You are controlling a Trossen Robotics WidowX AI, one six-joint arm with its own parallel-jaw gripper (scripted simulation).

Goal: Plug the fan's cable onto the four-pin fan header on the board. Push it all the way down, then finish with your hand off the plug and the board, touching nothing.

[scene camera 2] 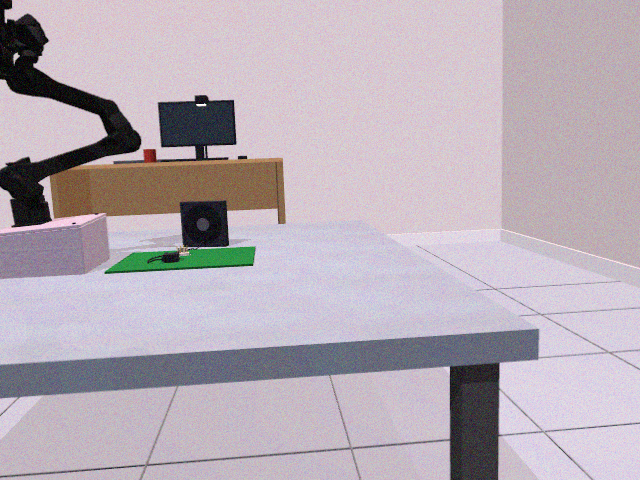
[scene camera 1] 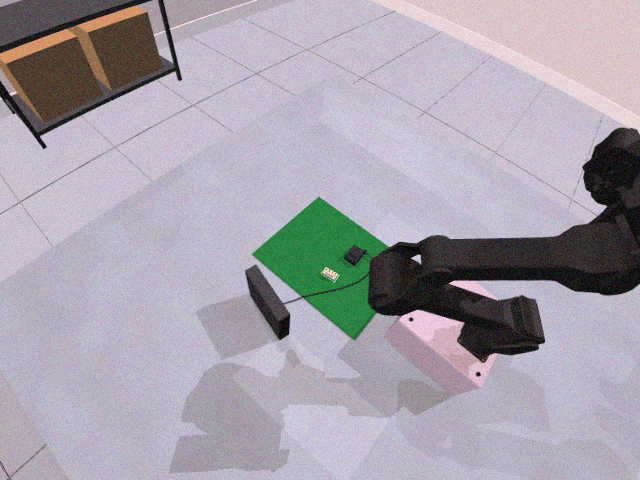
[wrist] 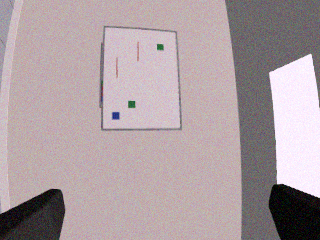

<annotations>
same spot on green board: (scene camera 2: 237, 256) = (scene camera 1: 304, 226)
same spot on black fan: (scene camera 1: 272, 308) = (scene camera 2: 190, 201)
</annotations>
